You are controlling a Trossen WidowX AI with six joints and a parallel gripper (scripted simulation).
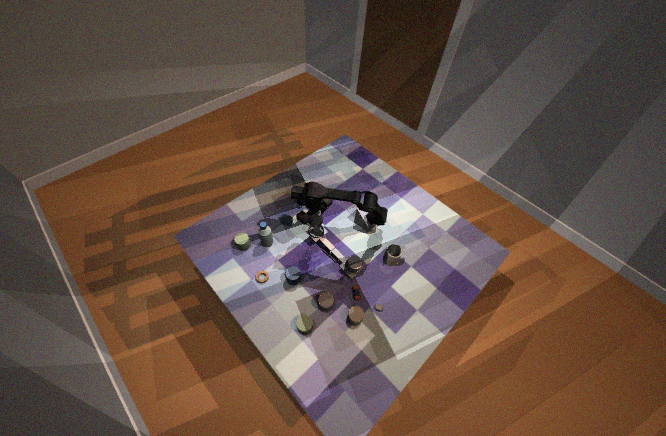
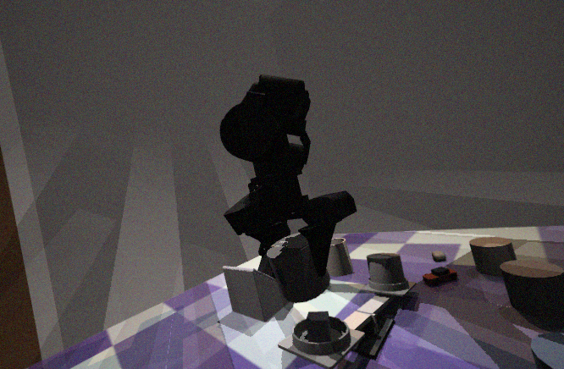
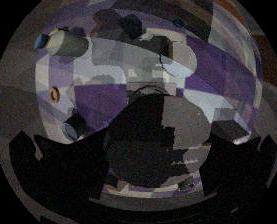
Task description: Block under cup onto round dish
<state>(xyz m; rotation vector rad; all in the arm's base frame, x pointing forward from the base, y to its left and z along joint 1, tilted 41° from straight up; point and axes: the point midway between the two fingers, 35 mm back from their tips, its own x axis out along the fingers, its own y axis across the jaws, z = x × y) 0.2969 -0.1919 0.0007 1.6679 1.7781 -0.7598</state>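
Right now the block is 8 cm below my gripper tip and 1 cm to the left of it. Also, from my gripper tip: bottle 21 cm ahead, 15 cm to the right, 6 cm below; balance beam 14 cm to the left, 13 cm below; red toy car 37 cm to the left, 16 cm below, 6 cm ahead.
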